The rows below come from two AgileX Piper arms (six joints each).
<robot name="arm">
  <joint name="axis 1" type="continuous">
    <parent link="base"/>
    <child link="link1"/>
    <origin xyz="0 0 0.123"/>
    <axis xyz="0 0 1"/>
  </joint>
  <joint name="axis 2" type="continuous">
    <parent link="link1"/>
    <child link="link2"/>
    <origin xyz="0 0 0"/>
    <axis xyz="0 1 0"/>
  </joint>
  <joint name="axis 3" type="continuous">
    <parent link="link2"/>
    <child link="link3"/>
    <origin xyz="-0.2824 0 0.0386"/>
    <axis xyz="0 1 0"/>
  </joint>
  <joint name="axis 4" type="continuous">
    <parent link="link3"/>
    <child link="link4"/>
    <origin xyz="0.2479 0 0.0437"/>
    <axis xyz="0.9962 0 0.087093"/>
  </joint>
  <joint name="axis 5" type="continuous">
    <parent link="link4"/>
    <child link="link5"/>
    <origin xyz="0 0 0"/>
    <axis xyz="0 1 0"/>
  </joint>
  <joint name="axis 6" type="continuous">
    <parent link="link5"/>
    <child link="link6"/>
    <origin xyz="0.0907 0 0.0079"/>
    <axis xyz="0.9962 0 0.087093"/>
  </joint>
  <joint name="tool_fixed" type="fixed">
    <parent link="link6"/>
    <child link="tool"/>
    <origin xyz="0 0 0" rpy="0 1.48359 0"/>
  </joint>
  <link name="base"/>
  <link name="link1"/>
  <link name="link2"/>
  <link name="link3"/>
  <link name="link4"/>
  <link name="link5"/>
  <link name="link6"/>
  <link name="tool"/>
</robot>
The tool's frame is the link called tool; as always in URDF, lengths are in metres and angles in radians. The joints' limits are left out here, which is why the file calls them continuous.
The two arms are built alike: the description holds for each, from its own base.
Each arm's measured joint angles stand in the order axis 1, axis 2, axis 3, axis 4, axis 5, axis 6.
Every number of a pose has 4 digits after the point.
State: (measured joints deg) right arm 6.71 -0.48 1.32 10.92 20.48 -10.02; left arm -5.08 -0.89 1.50 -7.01 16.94 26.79
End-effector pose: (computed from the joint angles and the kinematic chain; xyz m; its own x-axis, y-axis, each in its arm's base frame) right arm 0.0521 0.0122 0.1743 -0.2742 -0.0283 -0.9613 -0.1788 0.9836 0.0220; left arm 0.0537 -0.0080 0.1786 -0.1592 0.3586 -0.9198 0.1892 0.9255 0.3281
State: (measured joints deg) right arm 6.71 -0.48 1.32 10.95 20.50 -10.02; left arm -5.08 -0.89 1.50 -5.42 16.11 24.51
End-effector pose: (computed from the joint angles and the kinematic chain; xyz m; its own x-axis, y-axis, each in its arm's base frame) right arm 0.0520 0.0122 0.1742 -0.2745 -0.0279 -0.9612 -0.1789 0.9836 0.0226; left arm 0.0541 -0.0072 0.1799 -0.1522 0.3453 -0.9261 0.1742 0.9317 0.3187
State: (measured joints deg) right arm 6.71 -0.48 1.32 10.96 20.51 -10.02; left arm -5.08 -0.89 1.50 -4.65 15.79 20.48
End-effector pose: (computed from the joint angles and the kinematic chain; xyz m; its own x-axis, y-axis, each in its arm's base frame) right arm 0.0520 0.0122 0.1742 -0.2747 -0.0278 -0.9611 -0.1789 0.9836 0.0227; left arm 0.0542 -0.0068 0.1803 -0.1581 0.2908 -0.9436 0.1599 0.9506 0.2661
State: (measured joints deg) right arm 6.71 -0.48 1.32 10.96 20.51 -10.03; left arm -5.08 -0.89 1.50 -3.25 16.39 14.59
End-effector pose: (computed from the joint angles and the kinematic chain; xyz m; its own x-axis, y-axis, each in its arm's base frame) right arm 0.0520 0.0122 0.1742 -0.2747 -0.0279 -0.9611 -0.1790 0.9836 0.0226; left arm 0.0541 -0.0063 0.1793 -0.1819 0.2158 -0.9593 0.1432 0.9710 0.1913
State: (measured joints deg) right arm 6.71 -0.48 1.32 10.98 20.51 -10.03; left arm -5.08 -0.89 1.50 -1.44 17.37 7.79
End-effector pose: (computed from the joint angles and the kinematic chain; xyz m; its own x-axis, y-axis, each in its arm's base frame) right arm 0.0520 0.0122 0.1742 -0.2747 -0.0276 -0.9611 -0.1790 0.9836 0.0229; left arm 0.0538 -0.0055 0.1778 -0.2116 0.1310 -0.9685 0.1202 0.9869 0.1072
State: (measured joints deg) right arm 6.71 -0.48 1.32 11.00 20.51 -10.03; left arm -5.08 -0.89 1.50 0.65 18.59 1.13
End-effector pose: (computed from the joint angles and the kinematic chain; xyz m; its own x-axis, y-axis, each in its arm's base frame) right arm 0.0520 0.0123 0.1742 -0.2748 -0.0273 -0.9611 -0.1790 0.9836 0.0233; left arm 0.0535 -0.0044 0.1759 -0.2417 0.0521 -0.9690 0.0925 0.9953 0.0304
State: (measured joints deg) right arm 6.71 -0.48 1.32 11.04 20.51 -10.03; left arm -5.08 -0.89 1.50 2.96 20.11 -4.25
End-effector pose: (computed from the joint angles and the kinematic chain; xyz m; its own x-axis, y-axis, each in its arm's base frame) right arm 0.0520 0.0123 0.1742 -0.2749 -0.0266 -0.9611 -0.1791 0.9835 0.0240; left arm 0.0529 -0.0031 0.1736 -0.2713 -0.0016 -0.9625 0.0646 0.9977 -0.0199
